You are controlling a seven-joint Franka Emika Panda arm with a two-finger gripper.
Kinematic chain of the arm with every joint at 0, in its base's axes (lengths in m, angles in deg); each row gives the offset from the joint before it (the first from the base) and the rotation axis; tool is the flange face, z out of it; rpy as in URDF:
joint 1: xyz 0 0 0.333 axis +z
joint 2: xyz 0 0 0 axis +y
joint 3: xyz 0 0 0.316 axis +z
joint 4: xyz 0.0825 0 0 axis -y
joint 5: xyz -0.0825 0 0.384 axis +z
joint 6: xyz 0 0 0 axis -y
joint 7: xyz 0.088 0 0 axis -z
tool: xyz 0 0 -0.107 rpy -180 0 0
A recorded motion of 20 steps. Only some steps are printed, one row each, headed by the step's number.
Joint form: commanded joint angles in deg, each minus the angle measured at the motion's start. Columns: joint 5, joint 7, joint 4, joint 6, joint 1, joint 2, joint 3.
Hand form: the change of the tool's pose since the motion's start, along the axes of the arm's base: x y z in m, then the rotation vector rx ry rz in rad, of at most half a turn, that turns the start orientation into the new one. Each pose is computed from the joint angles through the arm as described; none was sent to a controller.
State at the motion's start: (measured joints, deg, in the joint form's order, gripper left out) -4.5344 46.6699 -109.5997 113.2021 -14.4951 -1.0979 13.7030
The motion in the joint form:
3: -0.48 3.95 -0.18 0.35 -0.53 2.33 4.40
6: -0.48 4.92 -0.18 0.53 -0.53 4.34 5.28
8: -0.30 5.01 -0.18 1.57 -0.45 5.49 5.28
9: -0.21 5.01 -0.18 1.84 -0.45 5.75 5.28
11: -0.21 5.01 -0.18 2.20 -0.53 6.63 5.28
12: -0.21 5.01 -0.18 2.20 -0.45 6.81 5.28
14: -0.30 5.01 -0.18 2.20 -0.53 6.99 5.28
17: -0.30 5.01 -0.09 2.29 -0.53 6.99 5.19
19: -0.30 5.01 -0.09 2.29 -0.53 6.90 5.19
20: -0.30 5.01 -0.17 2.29 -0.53 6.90 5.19
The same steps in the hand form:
3: 0.0062 0.0361 -0.0231 0.0073 0.0310 0.0023
6: 0.0108 0.0436 -0.0418 0.0180 0.0605 0.0010
8: 0.0152 0.0442 -0.0512 0.0279 0.0620 0.0009
9: 0.0162 0.0442 -0.0533 0.0310 0.0618 0.0006
11: 0.0186 0.0430 -0.0612 0.0357 0.0704 -0.0005
12: 0.0189 0.0438 -0.0630 0.0364 0.0735 0.0009
14: 0.0193 0.0428 -0.0647 0.0359 0.0764 0.0001
17: 0.0198 0.0419 -0.0639 0.0360 0.0733 -0.0014
19: 0.0197 0.0419 -0.0630 0.0356 0.0717 -0.0014
20: 0.0194 0.0419 -0.0637 0.0355 0.0731 -0.0014

